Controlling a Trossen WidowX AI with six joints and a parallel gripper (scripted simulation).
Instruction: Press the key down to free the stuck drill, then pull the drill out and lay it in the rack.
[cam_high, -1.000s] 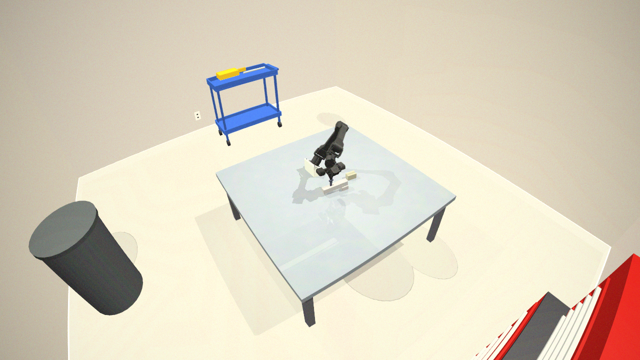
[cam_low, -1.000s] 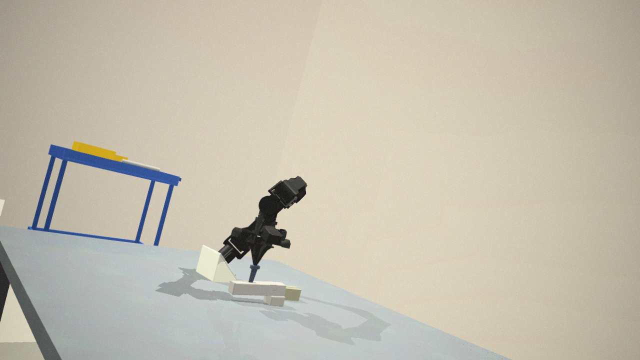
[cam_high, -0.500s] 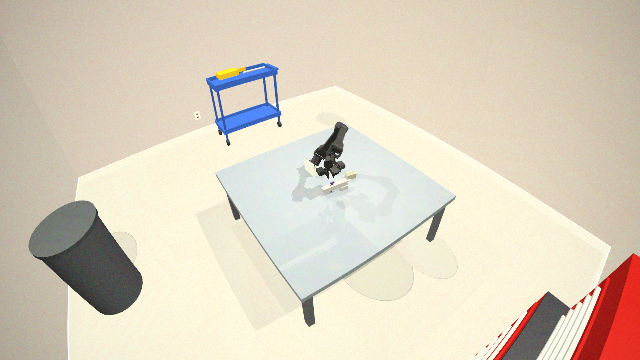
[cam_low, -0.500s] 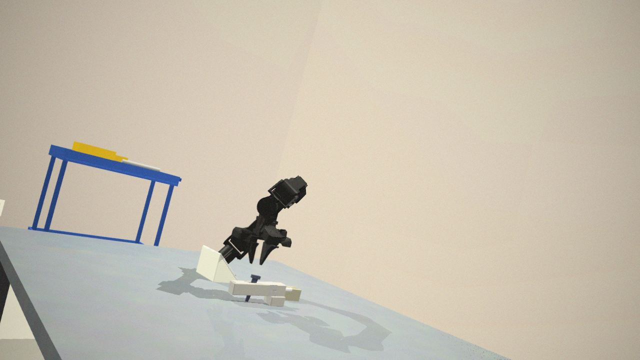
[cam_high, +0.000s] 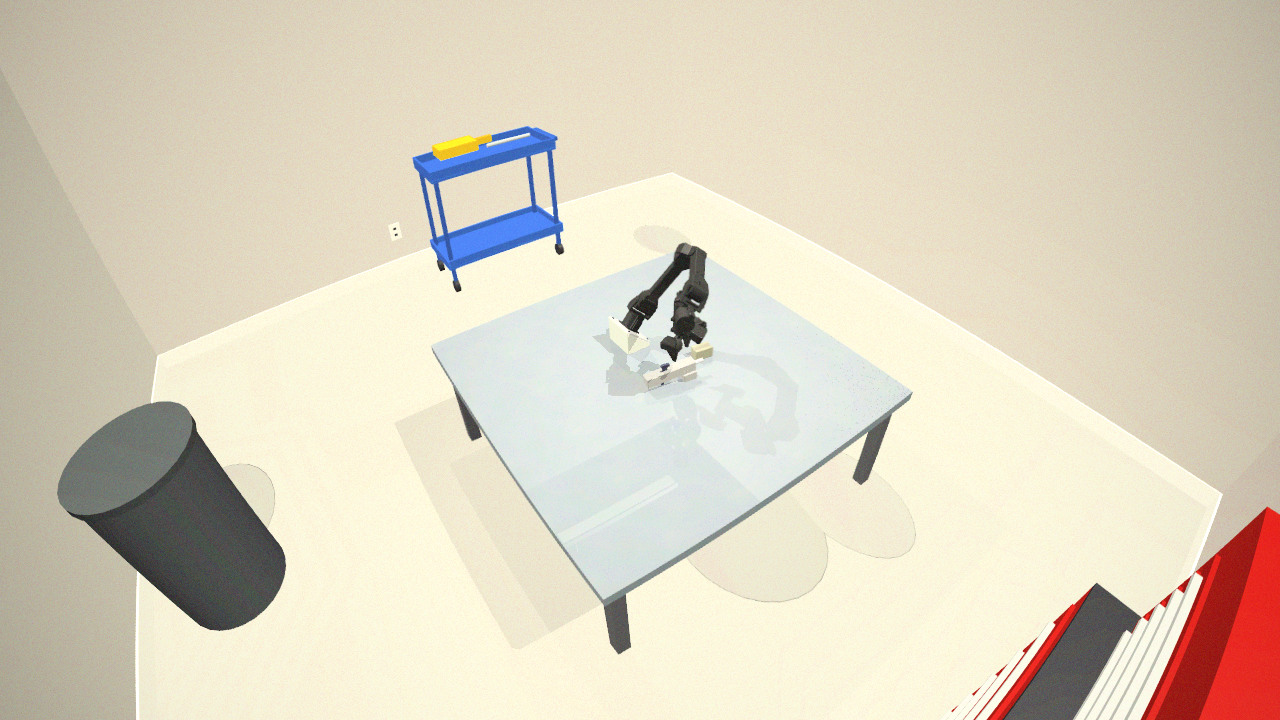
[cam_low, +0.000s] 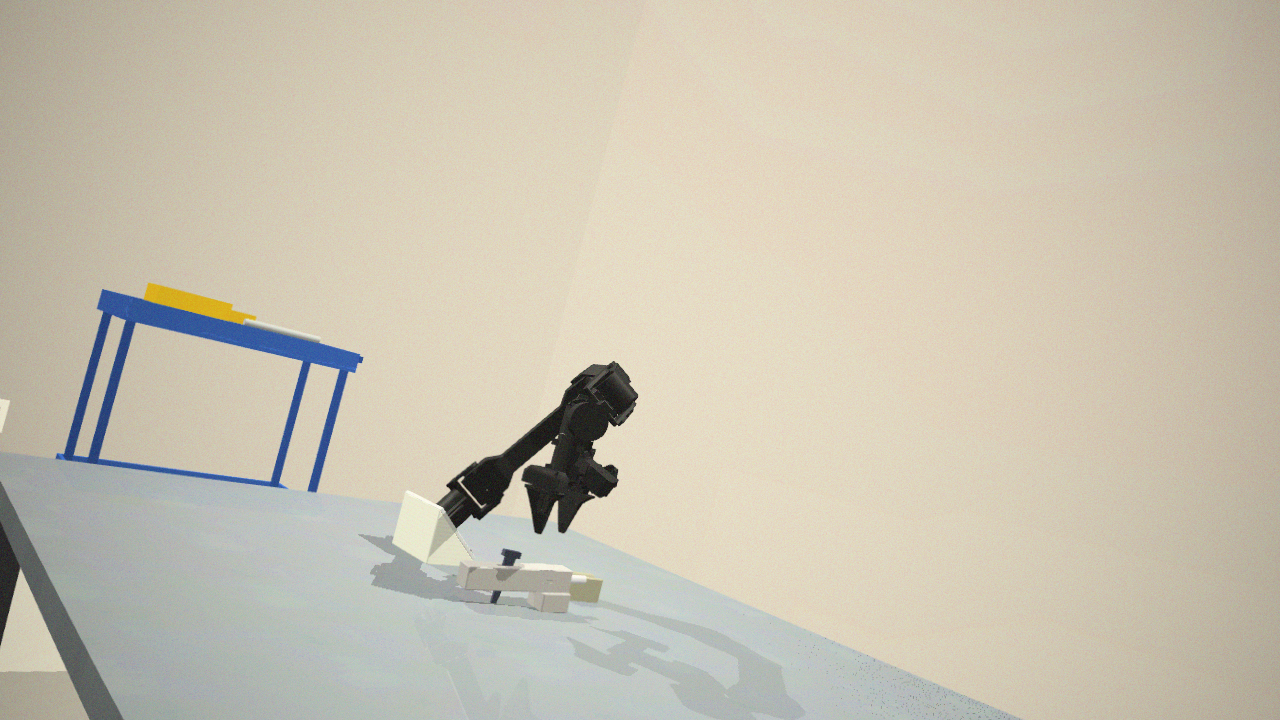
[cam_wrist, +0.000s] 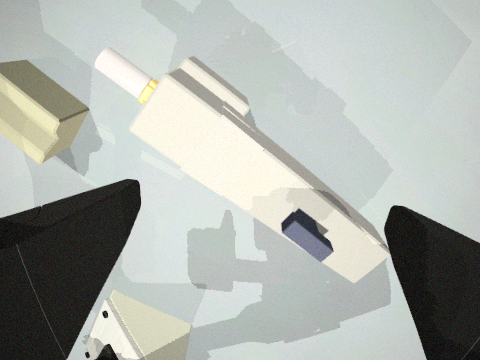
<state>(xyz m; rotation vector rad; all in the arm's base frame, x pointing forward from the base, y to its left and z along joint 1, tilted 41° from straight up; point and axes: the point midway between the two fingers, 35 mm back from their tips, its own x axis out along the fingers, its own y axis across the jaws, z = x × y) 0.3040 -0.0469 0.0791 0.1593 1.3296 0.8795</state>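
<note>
Right now my gripper tip is 10 mm past the drill, 40 mm to the right of it and 80 mm above it. Round my gripper tip: dark blue key: 20 mm behind, 50 mm to the right, 70 mm below; rack: 70 mm behind, 150 mm to the left, 100 mm below.
</note>
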